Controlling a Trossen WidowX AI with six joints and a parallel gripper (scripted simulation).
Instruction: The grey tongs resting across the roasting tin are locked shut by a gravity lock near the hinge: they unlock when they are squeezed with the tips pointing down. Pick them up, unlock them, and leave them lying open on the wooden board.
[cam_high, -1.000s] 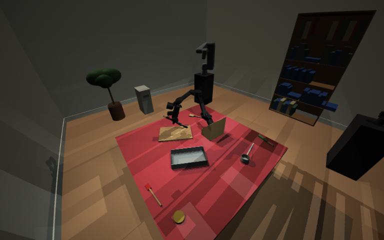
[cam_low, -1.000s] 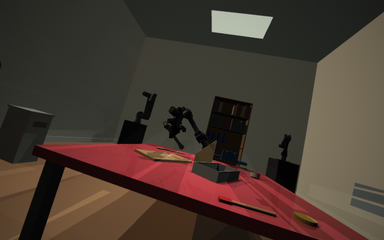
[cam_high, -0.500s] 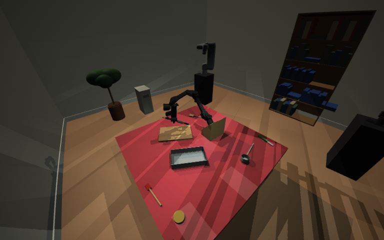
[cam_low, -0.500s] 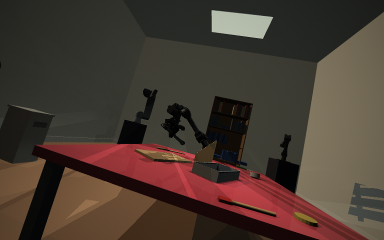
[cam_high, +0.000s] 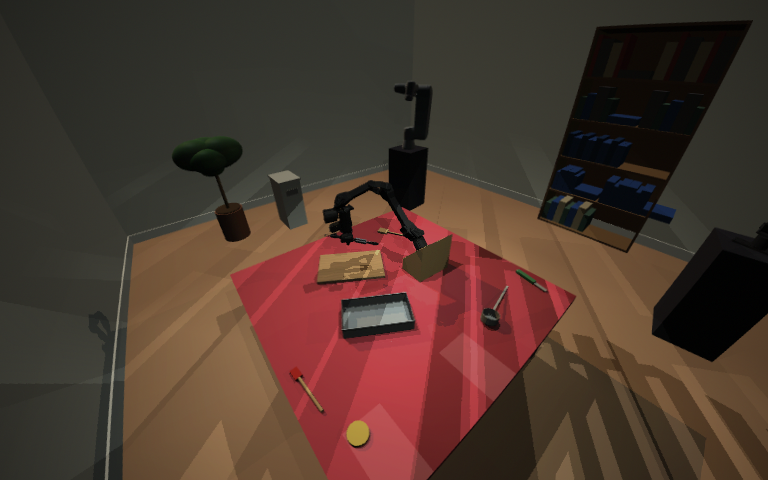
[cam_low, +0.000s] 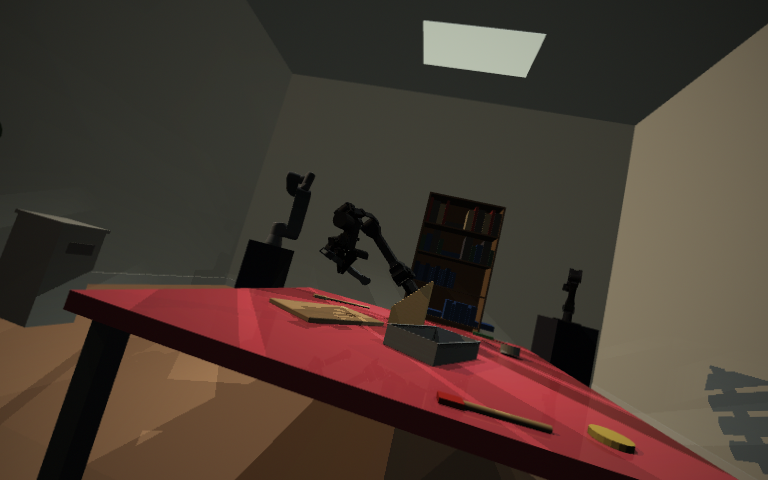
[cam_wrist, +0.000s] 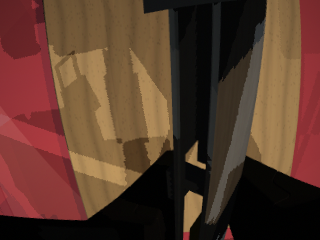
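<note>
My gripper tip is now 150 mm above the wooden board. The rest, counted from my gripper tip: red-headed spatula (550 mm ahead, 390 mm to the left, 150 mm below); then roasting tin (150 mm ahead, 370 mm to the left, 130 mm below).
</note>
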